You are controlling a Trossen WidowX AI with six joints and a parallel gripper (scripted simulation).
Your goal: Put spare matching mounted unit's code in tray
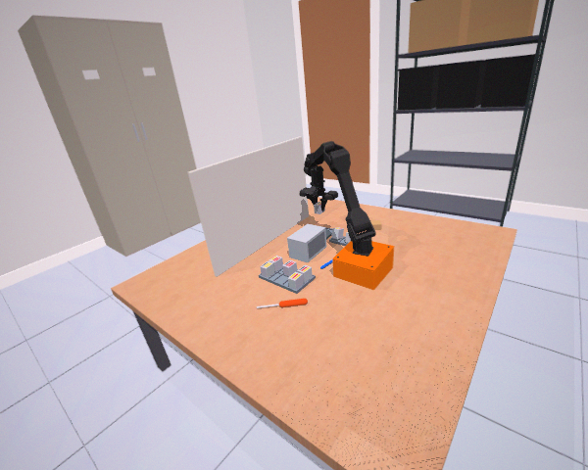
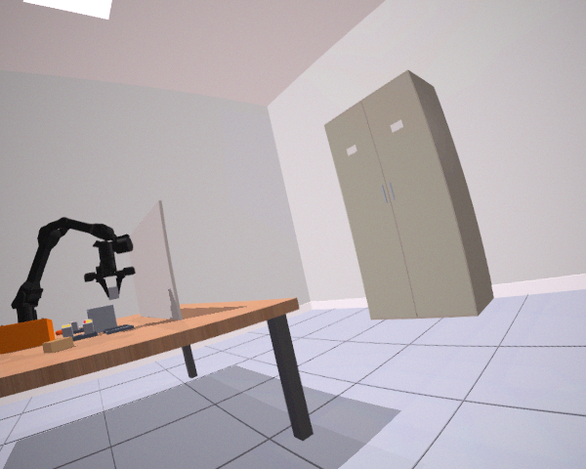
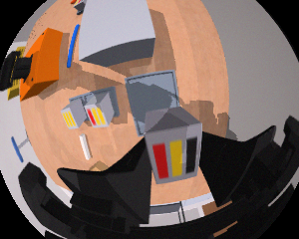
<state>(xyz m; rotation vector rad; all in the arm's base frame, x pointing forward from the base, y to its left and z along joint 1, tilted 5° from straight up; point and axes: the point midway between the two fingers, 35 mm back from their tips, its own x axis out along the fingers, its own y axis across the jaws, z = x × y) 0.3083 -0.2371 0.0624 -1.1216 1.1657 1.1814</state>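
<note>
Right now the flat dark tray is 13 cm below my gripper tip and 1 cm behind it. Also, from my gripper tip: grey mounted unit (19 cm to the left, 8 cm below, 3 cm behind); grey spare (2 cm above); upright grey panel (21 cm ahead, 17 cm to the left, 9 cm above).
</note>
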